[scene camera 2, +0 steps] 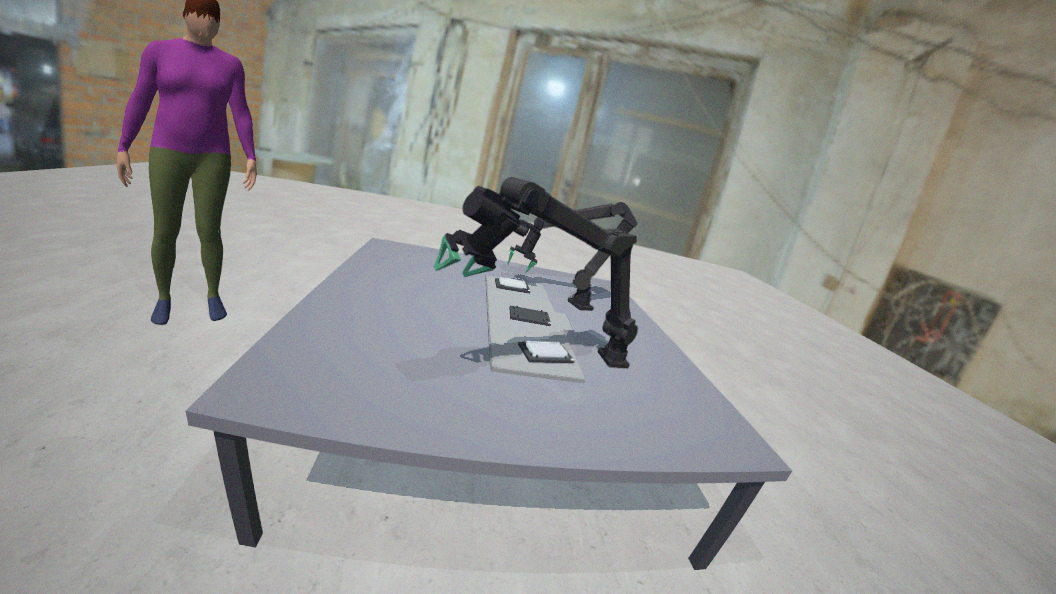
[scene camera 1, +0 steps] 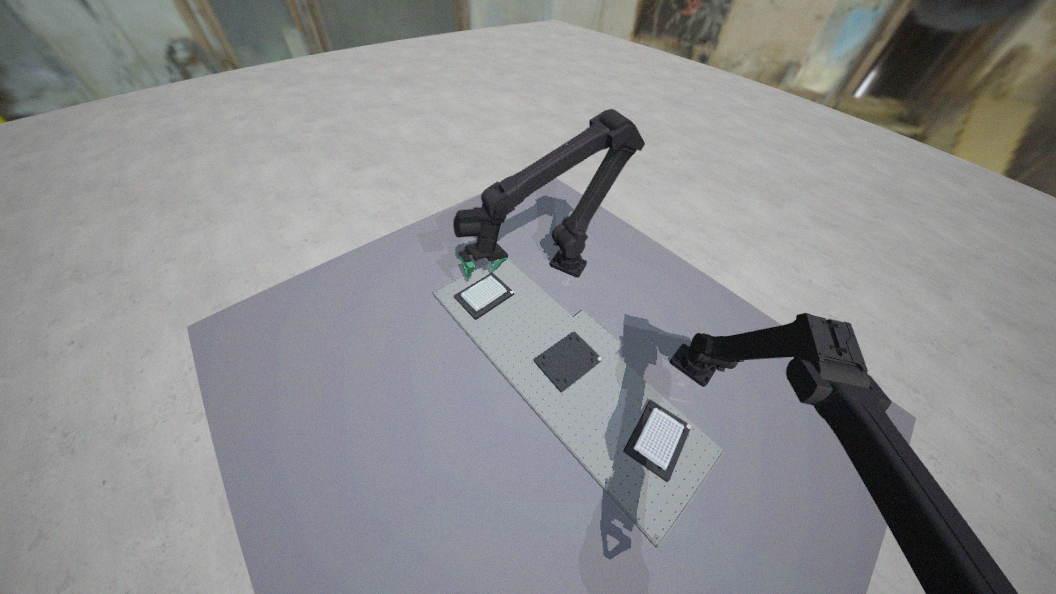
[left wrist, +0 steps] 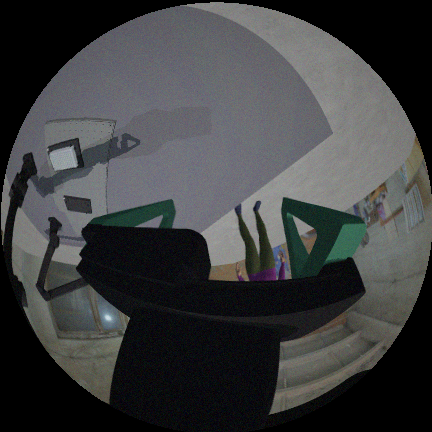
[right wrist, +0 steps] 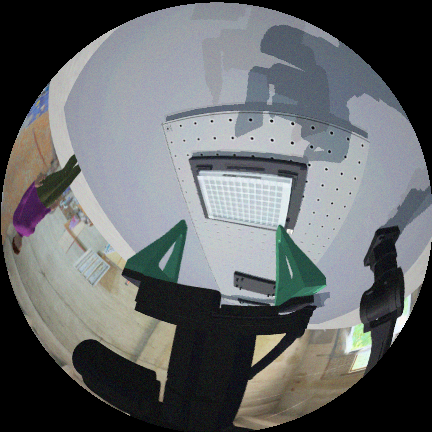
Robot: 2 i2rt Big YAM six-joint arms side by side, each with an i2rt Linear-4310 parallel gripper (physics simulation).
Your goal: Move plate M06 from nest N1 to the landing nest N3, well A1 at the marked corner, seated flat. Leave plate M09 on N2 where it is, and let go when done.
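One white well plate (scene camera 1: 483, 293) (scene camera 2: 511, 282) (right wrist: 245, 200) looks flat in a dark nest at the board's far-left end. Another white plate (scene camera 1: 660, 437) (scene camera 2: 544, 349) (left wrist: 64, 157) sits in the nest at the near-right end. The middle nest (scene camera 1: 567, 361) (scene camera 2: 529, 315) (left wrist: 78, 204) is empty. The plate labels are not readable, so I cannot tell M06 from M09. My right gripper (scene camera 1: 481, 271) (scene camera 2: 519, 265) (right wrist: 230, 225) is open and empty, above and just beyond the far-left plate, apart from it. My left gripper (scene camera 2: 451, 270) (left wrist: 226, 204) is open and empty, raised high.
The perforated grey board (scene camera 1: 509, 347) (right wrist: 200, 130) carries all three nests. Each nest has a small white corner mark in scene camera 1. Both arm bases stand along the board's right side there. The left arm's shadow crosses the near-right nest. A person (scene camera 2: 195, 110) stands behind the table.
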